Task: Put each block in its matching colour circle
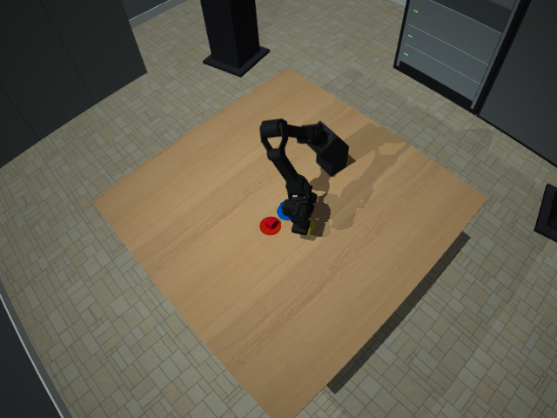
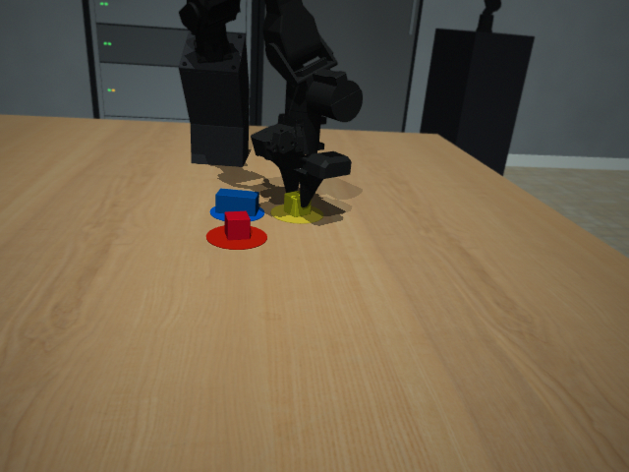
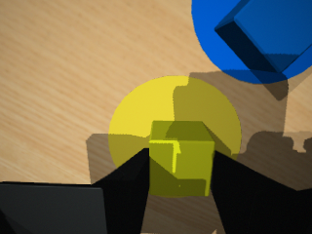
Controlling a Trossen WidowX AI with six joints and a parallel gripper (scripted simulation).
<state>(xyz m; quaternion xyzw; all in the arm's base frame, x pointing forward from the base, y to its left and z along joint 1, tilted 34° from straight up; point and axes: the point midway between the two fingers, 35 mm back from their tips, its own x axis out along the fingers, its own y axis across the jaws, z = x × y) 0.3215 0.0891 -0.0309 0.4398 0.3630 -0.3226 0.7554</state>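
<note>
My hand is 40 mm above the yellow block. From my hand the other things lie so: yellow circle 50 mm below; blue block 100 mm to the right, 40 mm below, 20 mm behind; blue circle 100 mm to the right, 50 mm below, 20 mm behind.
</note>
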